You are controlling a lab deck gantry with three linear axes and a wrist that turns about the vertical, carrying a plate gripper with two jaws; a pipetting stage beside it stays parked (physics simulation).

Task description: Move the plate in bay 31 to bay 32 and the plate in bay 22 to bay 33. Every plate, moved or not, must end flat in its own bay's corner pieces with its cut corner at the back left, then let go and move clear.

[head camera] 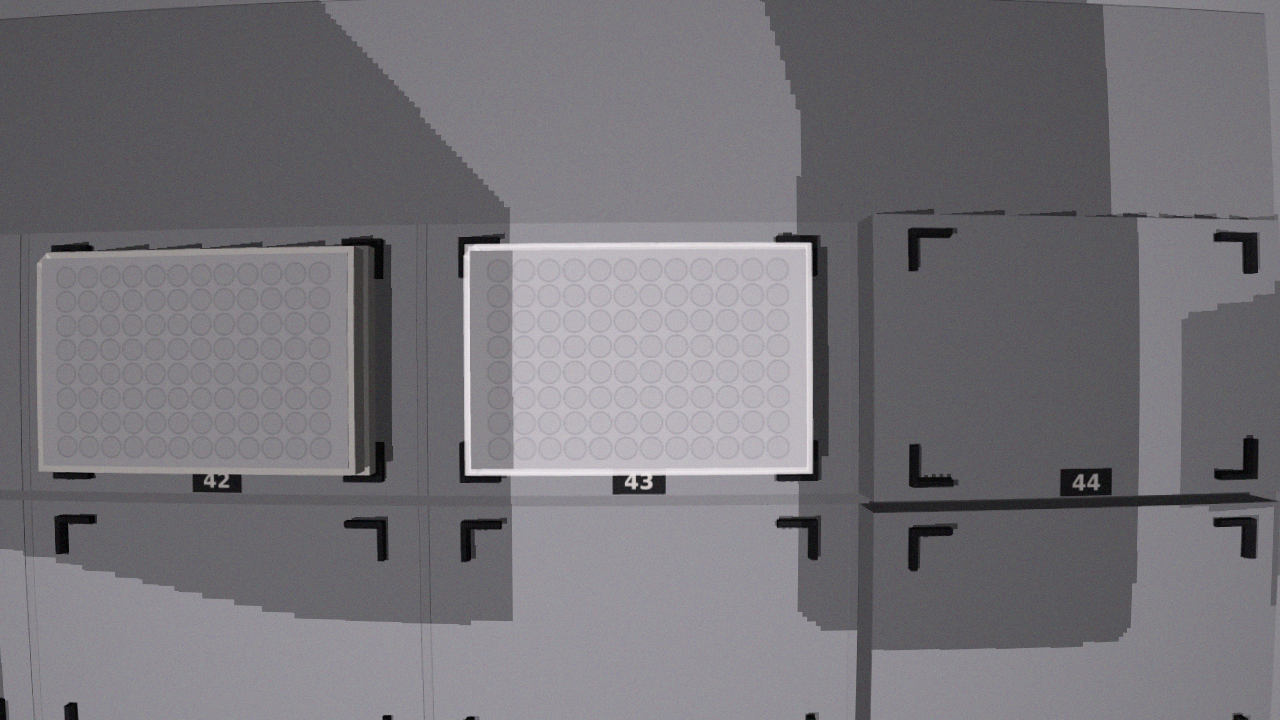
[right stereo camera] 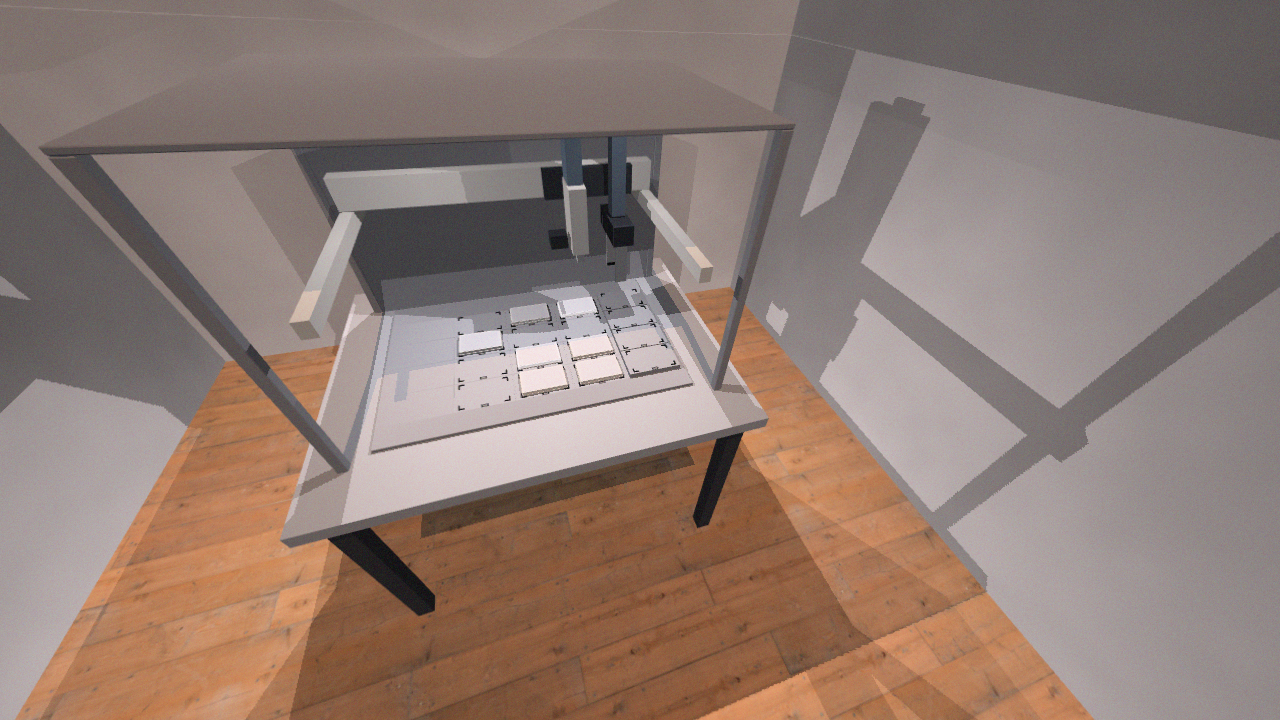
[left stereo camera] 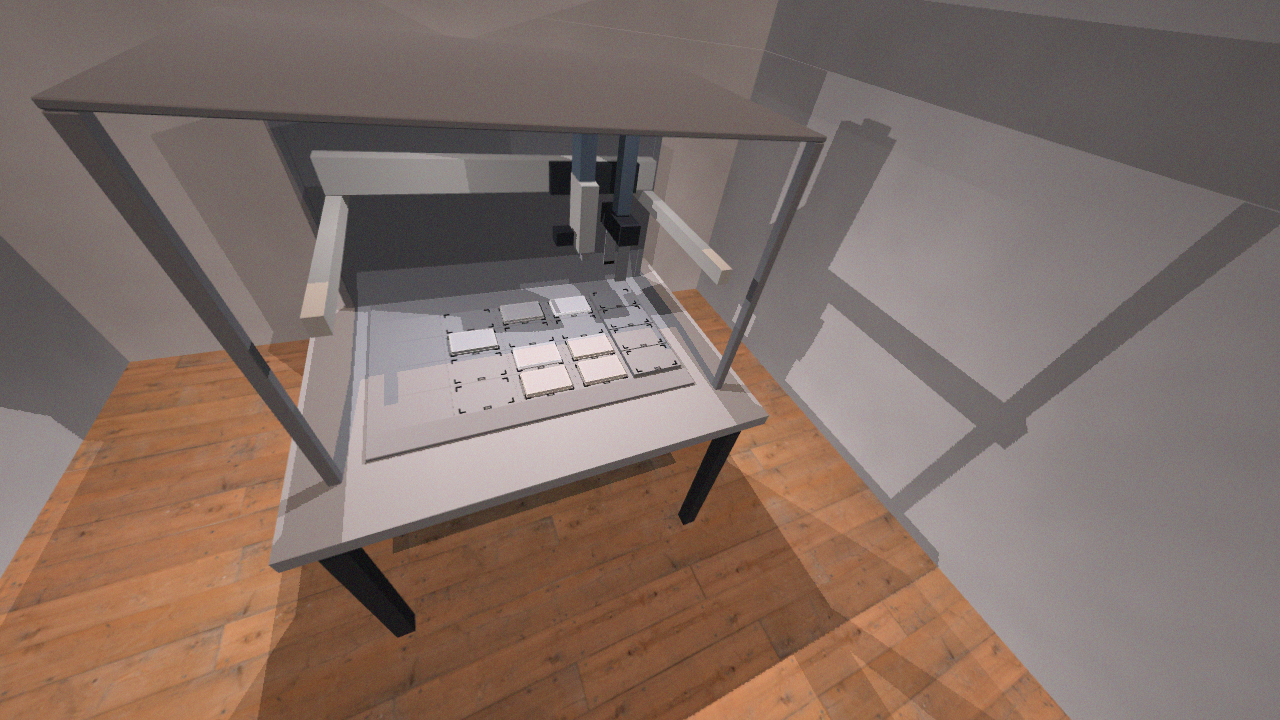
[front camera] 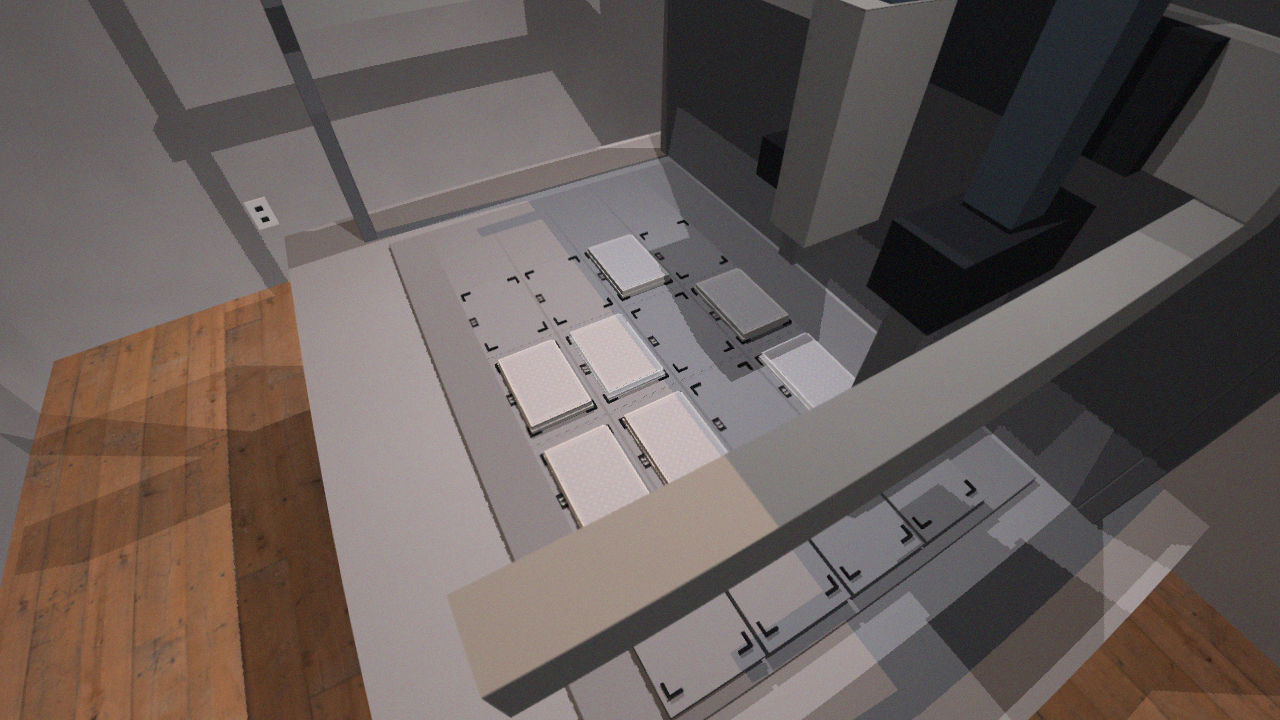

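Pixels of known places: gripper, fingertip midpoint: [right stereo camera: 616, 272] [left stereo camera: 614, 271]; robot's base, link origin: [right stereo camera: 460, 409] [left stereo camera: 460, 412] [front camera: 463, 296].
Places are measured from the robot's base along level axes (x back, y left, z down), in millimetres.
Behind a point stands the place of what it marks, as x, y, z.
Observation:
The bay 31 plate [front camera: 626, 263] @[-70, 253, -14] [left stereo camera: 472, 340] @[-62, 253, -14] [right stereo camera: 480, 341] @[-65, 252, -14] lies flat in its corner pieces. The bay 22 plate [front camera: 617, 354] @[-237, 149, -14] [left stereo camera: 537, 354] @[-228, 146, -14] [right stereo camera: 537, 355] @[-226, 143, -14] also sits in its bay. Bay 32 [front camera: 682, 333] @[-235, 255, 0] [head camera: 219, 617] @[-227, 264, 0] and bay 33 [front camera: 747, 402] @[-382, 263, 0] [head camera: 640, 617] @[-392, 266, 0] hold no plate. My gripper [left stereo camera: 614, 268] @[-522, 319, -158] [right stereo camera: 615, 266] @[-522, 319, -158] is open and empty, raised over the back right of the deck. Its black body shows in the front view, where its jaw tips are hidden; it does not show in the head view.
The bay 42 plate [front camera: 742, 302] @[-236, 361, -14] [head camera: 192, 362] @[-229, 364, -14] and the bay 43 plate [front camera: 808, 369] @[-386, 360, -14] [head camera: 640, 358] @[-393, 364, -14] stand in the back row. Bay 44 [head camera: 1002, 358] @[-524, 364, -15] is raised and without a plate. The pale pipetting stage [front camera: 859, 125] [left stereo camera: 583, 219] hangs left of my gripper.

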